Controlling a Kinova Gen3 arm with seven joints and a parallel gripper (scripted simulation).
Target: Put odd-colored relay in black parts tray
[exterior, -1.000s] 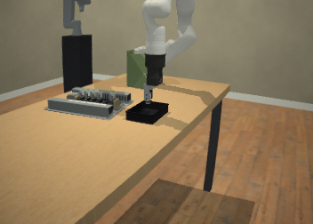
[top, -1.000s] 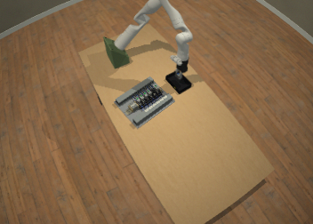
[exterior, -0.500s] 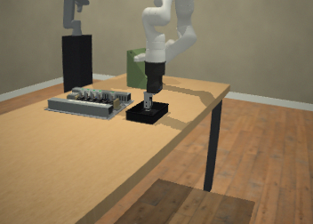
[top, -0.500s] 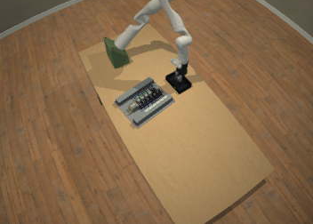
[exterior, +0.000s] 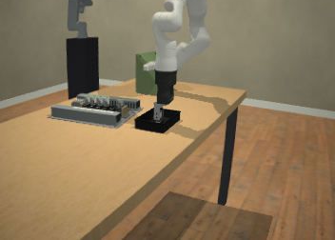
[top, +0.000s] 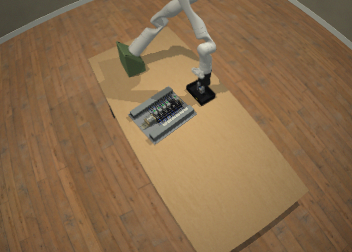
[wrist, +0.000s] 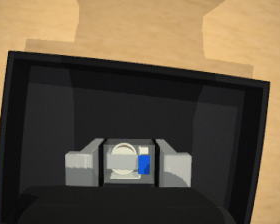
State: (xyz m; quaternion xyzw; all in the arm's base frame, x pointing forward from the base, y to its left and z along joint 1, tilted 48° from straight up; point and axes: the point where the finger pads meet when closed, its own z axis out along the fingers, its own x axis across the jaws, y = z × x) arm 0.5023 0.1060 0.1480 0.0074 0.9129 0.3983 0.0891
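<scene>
Right now my hand is 20 mm above the black parts tray. From my hand the other things lie so: grey relay panel 280 mm to the right, 20 mm below, 20 mm behind.
</scene>
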